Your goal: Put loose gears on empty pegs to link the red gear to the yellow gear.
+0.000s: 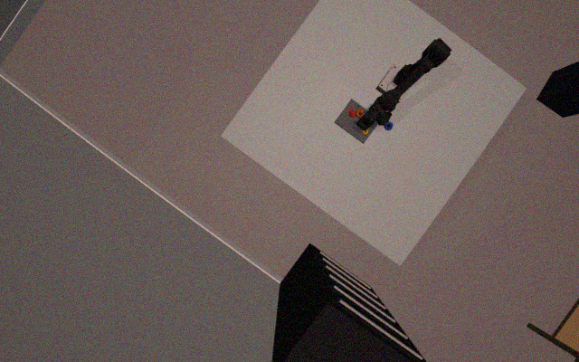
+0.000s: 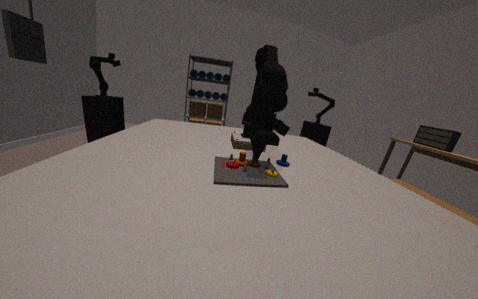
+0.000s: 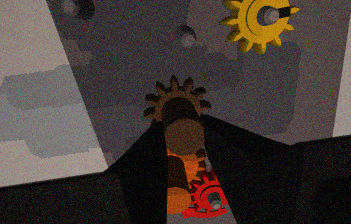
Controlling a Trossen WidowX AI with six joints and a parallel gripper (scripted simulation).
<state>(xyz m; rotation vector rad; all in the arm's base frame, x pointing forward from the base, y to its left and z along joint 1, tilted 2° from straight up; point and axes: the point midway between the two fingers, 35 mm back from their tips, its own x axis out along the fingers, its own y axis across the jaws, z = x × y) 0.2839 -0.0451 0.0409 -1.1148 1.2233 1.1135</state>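
Right now my gripper tip is 10 mm above the brown gear. Also, from my gripper tip: orange gear (10 mm behind, 40 mm to the right, 20 mm below); red gear (10 mm ahead, 80 mm to the right, 20 mm below); yellow gear (60 mm ahead, 40 mm to the left, 20 mm below).
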